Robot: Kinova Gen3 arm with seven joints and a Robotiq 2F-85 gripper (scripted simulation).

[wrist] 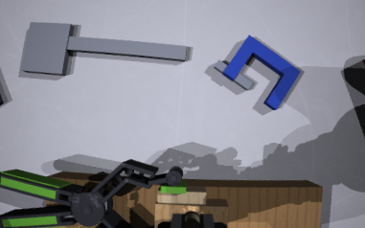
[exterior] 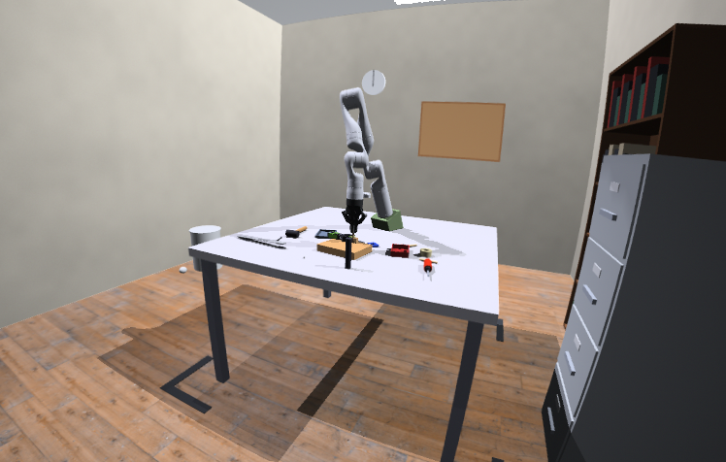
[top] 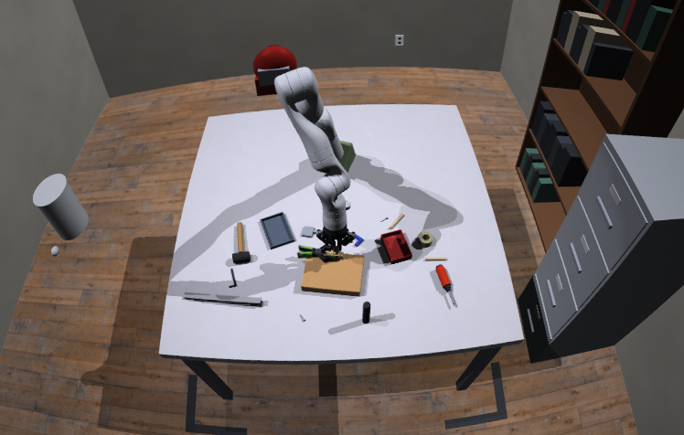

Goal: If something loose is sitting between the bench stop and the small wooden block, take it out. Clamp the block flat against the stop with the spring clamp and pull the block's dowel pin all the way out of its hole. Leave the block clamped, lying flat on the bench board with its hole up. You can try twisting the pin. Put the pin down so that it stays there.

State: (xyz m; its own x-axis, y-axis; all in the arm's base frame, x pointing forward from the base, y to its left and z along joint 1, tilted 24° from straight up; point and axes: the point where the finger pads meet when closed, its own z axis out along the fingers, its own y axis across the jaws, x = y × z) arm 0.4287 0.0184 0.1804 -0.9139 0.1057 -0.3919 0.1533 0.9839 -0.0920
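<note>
My gripper is now 20 mm above the round dowel pin. The rest, counted from my hand: grey t-shaped tool (130 mm behind, 90 mm below, 70 mm to the right); then wooden bench board (70 mm below, 50 mm ahead, 20 mm to the right); then wooden block (50 mm below).
</note>
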